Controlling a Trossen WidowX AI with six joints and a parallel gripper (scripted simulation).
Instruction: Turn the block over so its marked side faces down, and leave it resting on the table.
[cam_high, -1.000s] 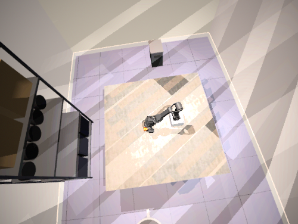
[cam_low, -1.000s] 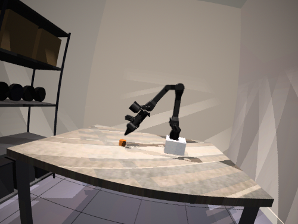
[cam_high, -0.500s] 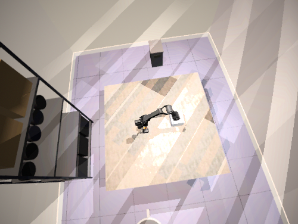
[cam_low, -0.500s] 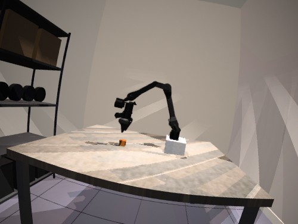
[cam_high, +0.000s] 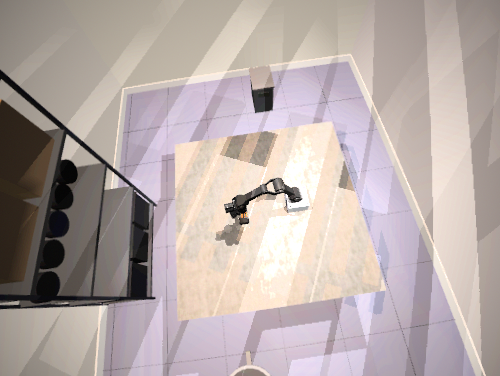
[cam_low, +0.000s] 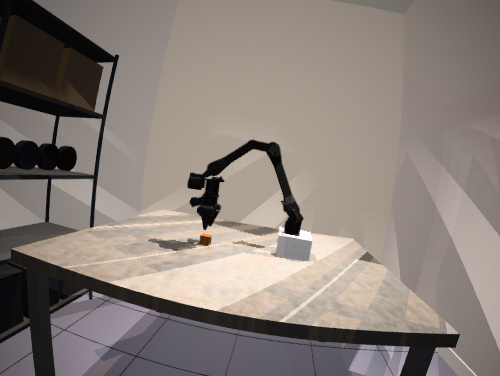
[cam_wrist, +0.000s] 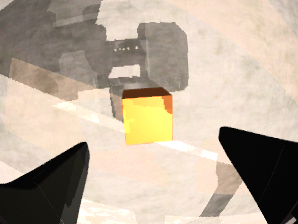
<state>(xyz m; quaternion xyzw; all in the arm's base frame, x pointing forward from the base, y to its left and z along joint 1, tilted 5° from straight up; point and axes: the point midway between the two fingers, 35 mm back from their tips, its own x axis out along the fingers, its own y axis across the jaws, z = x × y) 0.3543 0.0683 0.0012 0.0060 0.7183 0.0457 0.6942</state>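
Right now my gripper tip is 50 mm above the orange block and 10 mm past it.
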